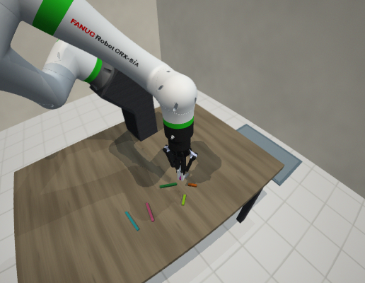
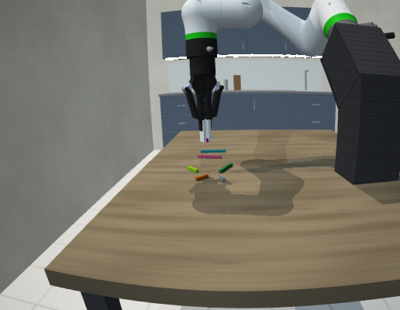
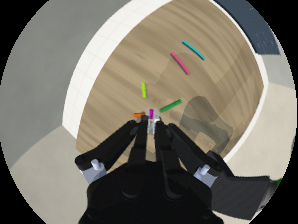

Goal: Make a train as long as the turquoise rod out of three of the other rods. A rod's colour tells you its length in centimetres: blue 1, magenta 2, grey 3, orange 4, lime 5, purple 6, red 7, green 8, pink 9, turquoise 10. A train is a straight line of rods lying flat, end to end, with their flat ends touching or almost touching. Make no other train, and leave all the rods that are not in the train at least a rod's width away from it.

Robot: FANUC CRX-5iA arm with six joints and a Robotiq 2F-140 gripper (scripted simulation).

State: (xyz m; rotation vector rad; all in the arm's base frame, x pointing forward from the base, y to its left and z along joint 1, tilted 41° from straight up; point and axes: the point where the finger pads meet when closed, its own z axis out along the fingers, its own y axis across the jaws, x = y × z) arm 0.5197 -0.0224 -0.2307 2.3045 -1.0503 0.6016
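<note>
My hand is 5 cm past the green rod, 4 cm to the left of it and 13 cm above it. The rest, counted from my hand: magenta rod: 3 cm below; lime rod: 5 cm ahead, 2 cm to the right, 13 cm below; orange rod: 6 cm to the left, 13 cm below.
</note>
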